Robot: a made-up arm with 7 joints. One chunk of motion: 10 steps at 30 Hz.
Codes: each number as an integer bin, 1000 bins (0 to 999) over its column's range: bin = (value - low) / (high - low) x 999, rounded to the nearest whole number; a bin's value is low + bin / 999 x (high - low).
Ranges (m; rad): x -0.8..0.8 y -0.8..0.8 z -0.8..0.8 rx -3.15..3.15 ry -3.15..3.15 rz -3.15..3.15
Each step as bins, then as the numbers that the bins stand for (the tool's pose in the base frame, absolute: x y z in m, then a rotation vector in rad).
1 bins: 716 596 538 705 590 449
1 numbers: 0.3467 0.1546 0.0617 1.2959 0.5707 -0.3185
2 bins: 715 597 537 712 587 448
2 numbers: 0.3451 0.1562 0.0601 1.3401 0.5518 -0.3248
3 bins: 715 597 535 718 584 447
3 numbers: 0.3451 0.1562 0.0569 1.3779 0.5329 -0.3311
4 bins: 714 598 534 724 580 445
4 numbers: 0.3435 0.1578 0.0553 1.4158 0.5077 -0.3437
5 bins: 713 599 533 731 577 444
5 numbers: 0.3419 0.1594 0.0537 1.4599 0.4887 -0.3500
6 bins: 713 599 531 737 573 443
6 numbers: 0.3419 0.1594 0.0505 1.4977 0.4635 -0.3563
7 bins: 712 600 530 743 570 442
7 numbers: 0.3403 0.1610 0.0488 1.5356 0.4446 -0.3626
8 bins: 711 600 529 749 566 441
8 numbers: 0.3387 0.1610 0.0472 1.5734 0.4194 -0.3689
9 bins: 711 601 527 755 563 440
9 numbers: 0.3387 0.1626 0.0440 1.6113 0.4005 -0.3752
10 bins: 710 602 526 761 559 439
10 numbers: 0.3371 0.1642 0.0424 1.6491 0.3752 -0.3815
